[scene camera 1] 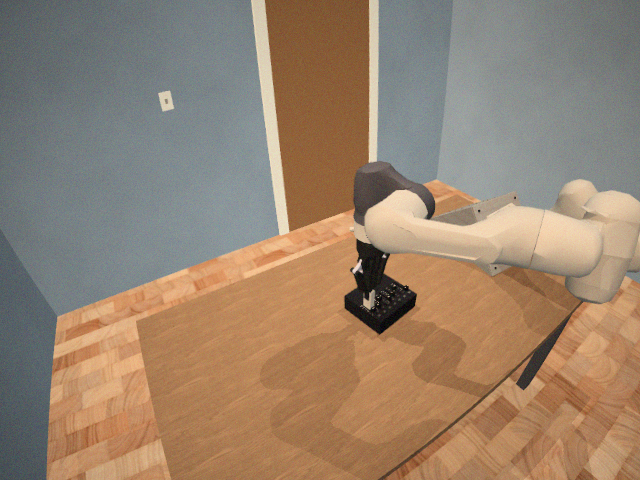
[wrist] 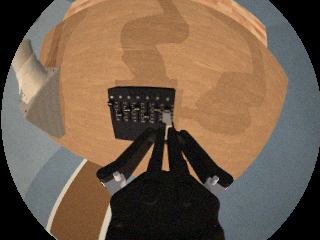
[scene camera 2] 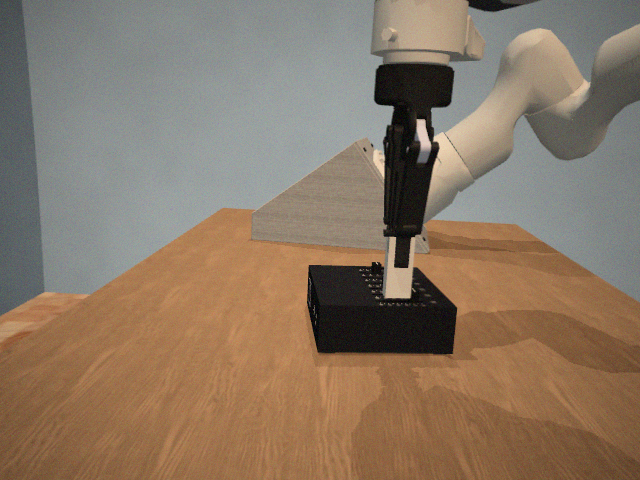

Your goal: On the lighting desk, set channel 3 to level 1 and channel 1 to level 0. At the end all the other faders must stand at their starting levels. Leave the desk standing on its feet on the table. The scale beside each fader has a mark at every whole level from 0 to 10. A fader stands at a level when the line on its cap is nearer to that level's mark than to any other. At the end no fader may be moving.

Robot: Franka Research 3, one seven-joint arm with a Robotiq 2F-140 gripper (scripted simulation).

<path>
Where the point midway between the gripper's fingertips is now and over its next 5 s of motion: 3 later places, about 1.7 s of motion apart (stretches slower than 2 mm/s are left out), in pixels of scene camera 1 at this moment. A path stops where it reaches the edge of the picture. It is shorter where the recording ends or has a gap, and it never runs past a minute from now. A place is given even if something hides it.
My gripper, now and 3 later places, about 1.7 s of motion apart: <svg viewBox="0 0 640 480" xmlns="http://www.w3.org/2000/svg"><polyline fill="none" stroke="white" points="368,306 369,306 374,286 373,290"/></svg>
</path>
